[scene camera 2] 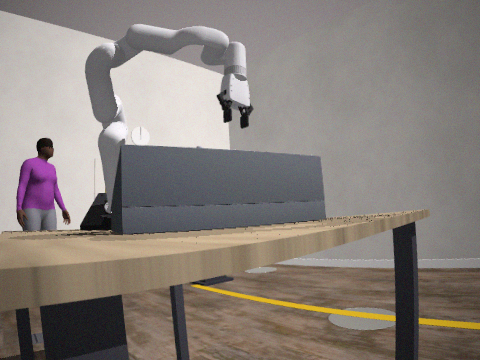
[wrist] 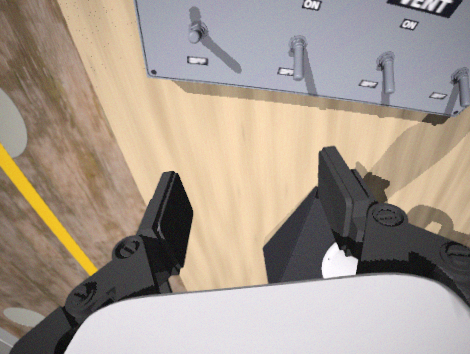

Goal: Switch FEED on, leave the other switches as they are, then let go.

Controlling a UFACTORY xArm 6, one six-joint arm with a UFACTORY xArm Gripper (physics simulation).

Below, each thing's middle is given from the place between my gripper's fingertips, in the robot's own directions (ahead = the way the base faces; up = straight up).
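With respect to the grey switch panel (scene camera 2: pixel 157 189), my hand stands 8 cm short of it, 15 cm to the left of it and 23 cm above it.
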